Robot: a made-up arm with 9 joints. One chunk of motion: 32 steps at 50 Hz.
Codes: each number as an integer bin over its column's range. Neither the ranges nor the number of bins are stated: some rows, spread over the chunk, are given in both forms.
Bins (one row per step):
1: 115 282 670 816 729 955
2: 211 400 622 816 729 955
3: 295 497 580 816 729 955
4: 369 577 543 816 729 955
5: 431 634 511 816 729 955
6: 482 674 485 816 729 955
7: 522 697 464 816 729 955
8: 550 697 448 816 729 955
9: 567 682 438 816 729 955
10: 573 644 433 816 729 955
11: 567 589 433 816 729 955
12: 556 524 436 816 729 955
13: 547 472 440 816 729 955
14: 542 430 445 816 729 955
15: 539 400 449 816 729 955
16: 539 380 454 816 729 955
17: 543 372 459 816 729 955
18: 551 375 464 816 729 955
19: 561 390 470 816 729 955
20: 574 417 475 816 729 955
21: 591 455 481 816 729 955
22: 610 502 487 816 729 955
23: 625 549 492 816 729 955
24: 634 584 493 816 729 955
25: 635 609 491 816 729 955
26: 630 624 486 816 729 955
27: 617 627 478 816 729 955
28: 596 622 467 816 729 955
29: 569 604 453 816 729 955
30: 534 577 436 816 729 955
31: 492 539 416 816 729 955
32: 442 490 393 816 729 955
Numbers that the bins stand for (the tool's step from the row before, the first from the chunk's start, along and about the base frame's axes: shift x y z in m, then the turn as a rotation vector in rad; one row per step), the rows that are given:
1: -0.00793 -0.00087 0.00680 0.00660 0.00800 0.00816
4: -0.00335 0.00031 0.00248 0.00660 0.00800 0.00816
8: -0.00009 0.00079 -0.00075 0.00660 0.00800 0.00816
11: 0.00022 0.00036 -0.00126 0.00660 0.00800 0.00816
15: -0.00029 -0.00040 -0.00072 0.00660 0.00800 0.00816
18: -0.00007 -0.00050 -0.00021 0.00660 0.00800 0.00816
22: 0.00099 0.00001 0.00057 0.00660 0.00800 0.00816
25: 0.00144 0.00044 0.00071 0.00660 0.00800 0.00816
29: 0.00025 0.00042 -0.00058 0.00660 0.00800 0.00816
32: -0.00204 -0.00004 -0.00262 0.00660 0.00800 0.00816
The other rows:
2: -0.00620 -0.00040 0.00517 0.00660 0.00800 0.00816
3: -0.00468 -0.00001 0.00374 0.00660 0.00800 0.00816
5: -0.00223 0.00054 0.00139 0.00660 0.00800 0.00816
6: -0.00132 0.00070 0.00051 0.00660 0.00800 0.00816
7: -0.00059 0.00079 -0.00021 0.00660 0.00800 0.00816
9: 0.00022 0.00073 -0.00109 0.00660 0.00800 0.00816
10: 0.00032 0.00058 -0.00126 0.00660 0.00800 0.00816
12: 0.00002 0.00010 -0.00116 0.00660 0.00800 0.00816
13: -0.00014 -0.00011 -0.00103 0.00660 0.00800 0.00816
14: -0.00023 -0.00028 -0.00085 0.00660 0.00800 0.00816
16: -0.00029 -0.00048 -0.00055 0.00660 0.00800 0.00816
17: -0.00022 -0.00051 -0.00038 0.00660 0.00800 0.00816
19: 0.00011 -0.00044 0.00000 0.00660 0.00800 0.00816
20: 0.00034 -0.00033 0.00017 0.00660 0.00800 0.00816
21: 0.00065 -0.00018 0.00037 0.00660 0.00800 0.00816
23: 0.00126 0.00020 0.00074 0.00660 0.00800 0.00816
24: 0.00142 0.00034 0.00078 0.00660 0.00800 0.00816
26: 0.00135 0.00050 0.00054 0.00660 0.00800 0.00816
27: 0.00112 0.00051 0.00027 0.00660 0.00800 0.00816
28: 0.00074 0.00049 -0.00011 0.00660 0.00800 0.00816
30: -0.00038 0.00031 -0.00116 0.00660 0.00800 0.00816
31: -0.00114 0.00016 -0.00184 0.00660 0.00800 0.00816

